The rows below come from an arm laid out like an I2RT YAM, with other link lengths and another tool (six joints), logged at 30 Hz.
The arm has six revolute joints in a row. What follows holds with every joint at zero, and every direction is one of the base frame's.
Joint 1 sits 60.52 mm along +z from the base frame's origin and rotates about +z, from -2.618 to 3.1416 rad.
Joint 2 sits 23 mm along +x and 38.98 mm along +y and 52.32 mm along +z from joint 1 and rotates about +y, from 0 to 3.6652 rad.
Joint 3 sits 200.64 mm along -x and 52.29 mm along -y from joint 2 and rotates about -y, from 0 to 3.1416 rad.
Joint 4 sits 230.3 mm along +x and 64.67 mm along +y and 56.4 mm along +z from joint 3 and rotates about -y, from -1.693 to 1.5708 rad.
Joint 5 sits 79.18 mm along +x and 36.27 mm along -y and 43.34 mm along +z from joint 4 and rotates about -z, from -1.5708 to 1.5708 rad.
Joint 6 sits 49.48 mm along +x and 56.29 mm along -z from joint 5 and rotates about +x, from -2.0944 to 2.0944 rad.
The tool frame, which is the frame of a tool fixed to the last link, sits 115 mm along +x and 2 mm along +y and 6 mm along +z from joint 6; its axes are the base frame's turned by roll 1.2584, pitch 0.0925 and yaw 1.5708 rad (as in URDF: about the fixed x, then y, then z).
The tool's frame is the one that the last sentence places.
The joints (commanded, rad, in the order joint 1, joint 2, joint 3, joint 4, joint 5, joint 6), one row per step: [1.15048, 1.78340, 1.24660, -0.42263, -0.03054, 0.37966]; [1.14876, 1.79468, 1.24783, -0.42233, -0.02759, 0.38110]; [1.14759, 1.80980, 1.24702, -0.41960, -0.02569, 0.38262]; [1.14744, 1.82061, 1.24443, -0.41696, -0.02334, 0.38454]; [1.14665, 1.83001, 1.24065, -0.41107, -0.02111, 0.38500]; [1.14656, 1.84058, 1.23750, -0.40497, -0.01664, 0.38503]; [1.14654, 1.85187, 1.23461, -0.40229, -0.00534, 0.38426]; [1.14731, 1.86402, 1.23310, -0.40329, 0.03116, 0.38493]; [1.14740, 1.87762, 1.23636, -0.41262, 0.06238, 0.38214]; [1.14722, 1.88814, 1.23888, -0.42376, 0.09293, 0.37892]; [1.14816, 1.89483, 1.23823, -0.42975, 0.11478, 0.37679]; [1.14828, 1.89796, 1.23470, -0.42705, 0.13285, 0.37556]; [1.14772, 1.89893, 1.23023, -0.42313, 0.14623, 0.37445]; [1.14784, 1.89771, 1.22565, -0.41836, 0.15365, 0.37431]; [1.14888, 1.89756, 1.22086, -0.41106, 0.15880, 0.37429]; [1.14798, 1.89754, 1.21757, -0.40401, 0.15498, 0.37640]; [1.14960, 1.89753, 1.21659, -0.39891, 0.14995, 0.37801]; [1.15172, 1.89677, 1.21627, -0.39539, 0.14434, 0.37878]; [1.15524, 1.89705, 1.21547, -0.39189, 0.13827, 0.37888]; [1.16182, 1.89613, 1.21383, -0.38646, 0.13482, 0.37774]
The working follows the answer.
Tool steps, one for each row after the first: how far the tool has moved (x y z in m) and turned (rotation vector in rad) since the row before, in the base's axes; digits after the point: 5 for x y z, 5 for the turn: [0.00094, -0.00091, -0.00408, -0.00959, 0.00254, -0.00458]; [0.00038, -0.00116, -0.00602, -0.01237, 0.00477, -0.00349]; [-0.00005, -0.00123, -0.00492, -0.01023, 0.00361, -0.00305]; [0.00034, -0.00095, -0.00435, -0.00732, 0.00152, -0.00239]; [0.00043, -0.00093, -0.00457, -0.00849, -0.00029, -0.00251]; [0.00110, -0.00208, -0.00518, -0.01459, -0.00438, -0.00534]; [0.00434, -0.00420, -0.00538, -0.02606, -0.02213, -0.01869]; [0.00353, -0.00452, -0.00514, -0.02972, -0.01775, -0.01320]; [0.00336, -0.00487, -0.00419, -0.02929, -0.01780, -0.01222]; [0.00187, -0.00358, -0.00313, -0.02068, -0.01292, -0.00750]; [0.00219, -0.00217, -0.00173, -0.01055, -0.01343, -0.00718]; [0.00185, -0.00174, -0.00112, -0.00661, -0.01060, -0.00576]; [0.00091, -0.00079, -0.00033, -0.00146, -0.00663, -0.00318]; [0.00039, -0.00014, -0.00059, 0.00055, -0.00526, -0.00133]; [0.00000, 0.00057, -0.00038, 0.00553, 0.00228, -0.00096]; [-0.00099, 0.00140, 0.00013, 0.00612, 0.00294, 0.00258]; [-0.00128, 0.00149, 0.00045, 0.00588, 0.00318, 0.00410]; [-0.00200, 0.00150, -0.00011, 0.00441, 0.00394, 0.00632]; [-0.00266, 0.00210, 0.00035, 0.00517, 0.00045, 0.00922]
Tool pose at each row, in the base's axes (x y z in m, rotation vector in rad; rounded; the steps above come from the unrounded poses): [0.15599, 0.39741, 0.03638, 0.97446, 2.54349, 1.32571]; [0.15693, 0.39650, 0.03230, 0.98027, 2.54552, 1.31069]; [0.15731, 0.39534, 0.02628, 0.98629, 2.55112, 1.29169]; [0.15726, 0.39411, 0.02135, 0.99112, 2.55528, 1.27596]; [0.15761, 0.39316, 0.01700, 0.99384, 2.55725, 1.26482]; [0.15803, 0.39223, 0.01244, 0.99487, 2.55818, 1.25233]; [0.15914, 0.39014, 0.00726, 0.99435, 2.55592, 1.23134]; [0.16348, 0.38595, 0.00188, 0.99141, 2.53346, 1.19442]; [0.16701, 0.38143, -0.00327, 0.98483, 2.51957, 1.15344]; [0.17036, 0.37656, -0.00746, 0.97703, 2.50580, 1.11371]; [0.17223, 0.37298, -0.01059, 0.96988, 2.49638, 1.08628]; [0.17443, 0.37081, -0.01232, 0.96473, 2.48356, 1.07287]; [0.17628, 0.36907, -0.01345, 0.96124, 2.47283, 1.06460]; [0.17719, 0.36828, -0.01378, 0.95936, 2.46562, 1.06313]; [0.17758, 0.36815, -0.01437, 0.95703, 2.46027, 1.06461]; [0.17758, 0.36872, -0.01475, 0.96152, 2.45971, 1.07115]; [0.17659, 0.37012, -0.01463, 0.96269, 2.46208, 1.07945]; [0.17531, 0.37161, -0.01417, 0.96223, 2.46582, 1.08790]; [0.17331, 0.37311, -0.01428, 0.95941, 2.47226, 1.09493]; [0.17065, 0.37521, -0.01393, 0.95076, 2.47783, 1.10465]

